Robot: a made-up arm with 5 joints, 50 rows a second.
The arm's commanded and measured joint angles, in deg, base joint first. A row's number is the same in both.
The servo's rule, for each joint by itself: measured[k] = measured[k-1] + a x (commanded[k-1-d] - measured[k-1]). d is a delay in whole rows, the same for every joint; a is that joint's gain. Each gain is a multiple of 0.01, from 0.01 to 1. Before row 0 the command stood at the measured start. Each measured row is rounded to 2 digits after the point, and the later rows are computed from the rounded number. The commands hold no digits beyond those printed.
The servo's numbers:
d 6
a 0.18 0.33 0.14 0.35 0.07
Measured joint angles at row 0:
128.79 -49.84 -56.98 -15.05 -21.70
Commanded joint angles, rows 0 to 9:
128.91 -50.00 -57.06 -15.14 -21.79
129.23 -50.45 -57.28 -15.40 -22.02
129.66 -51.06 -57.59 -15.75 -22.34
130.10 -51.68 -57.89 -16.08 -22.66
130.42 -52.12 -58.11 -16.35 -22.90
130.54 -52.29 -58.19 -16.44 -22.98
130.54 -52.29 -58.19 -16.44 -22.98
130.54 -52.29 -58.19 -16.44 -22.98
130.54 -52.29 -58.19 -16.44 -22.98
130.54 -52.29 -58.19 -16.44 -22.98
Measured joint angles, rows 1 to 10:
128.79 -49.84 -56.98 -15.05 -21.70
128.79 -49.84 -56.98 -15.05 -21.70
128.79 -49.84 -56.98 -15.05 -21.70
128.79 -49.84 -56.98 -15.05 -21.70
128.79 -49.84 -56.98 -15.05 -21.70
128.79 -49.84 -56.98 -15.05 -21.70
128.81 -49.89 -56.99 -15.08 -21.71
128.89 -50.07 -57.03 -15.19 -21.73
129.03 -50.40 -57.11 -15.39 -21.77
129.22 -50.82 -57.22 -15.63 -21.83

